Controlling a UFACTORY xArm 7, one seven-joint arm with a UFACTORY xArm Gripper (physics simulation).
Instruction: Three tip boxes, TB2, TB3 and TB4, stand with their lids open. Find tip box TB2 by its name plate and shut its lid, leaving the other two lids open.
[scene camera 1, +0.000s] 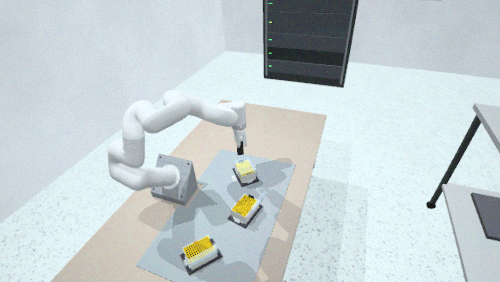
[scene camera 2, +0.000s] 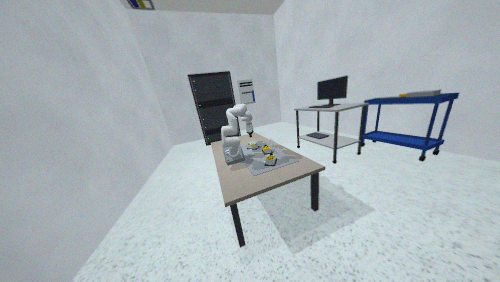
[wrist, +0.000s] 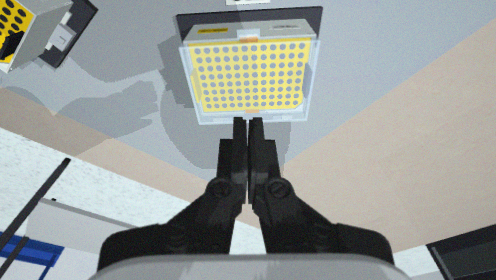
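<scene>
Tip box TB2 stands at the far end of the mat. Its clear lid lies flat over the yellow tip rack and looks shut. Its name plate is mostly cut off at the top of the wrist view. The middle tip box has its clear lid raised. The near tip box shows its yellow rack; its clear lid is hard to see. Their name plates are unreadable. My gripper is shut and empty, above TB2's far edge.
The boxes stand on a grey mat on the wooden table. The arm's base is left of the mat. A side desk and a blue trolley stand apart, to the right.
</scene>
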